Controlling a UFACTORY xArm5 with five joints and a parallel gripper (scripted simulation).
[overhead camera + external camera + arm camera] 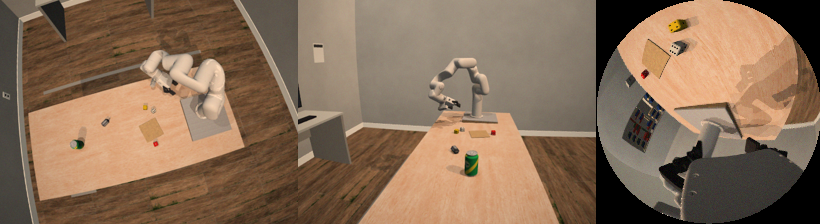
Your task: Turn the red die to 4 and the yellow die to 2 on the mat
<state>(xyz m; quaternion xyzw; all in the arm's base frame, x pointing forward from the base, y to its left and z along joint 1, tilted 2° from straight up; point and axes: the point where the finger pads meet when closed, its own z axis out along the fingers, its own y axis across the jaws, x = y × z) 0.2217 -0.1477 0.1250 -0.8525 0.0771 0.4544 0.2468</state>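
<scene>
Right now the white die is 16 cm ahead of my hand, 11 cm to the left of it and 14 cm below it. Also, from my hand: brown mat (19 cm ahead, 25 cm to the left, 15 cm below); yellow die (22 cm ahead, 8 cm to the left, 14 cm below); red die (17 cm ahead, 36 cm to the left, 14 cm below).
</scene>
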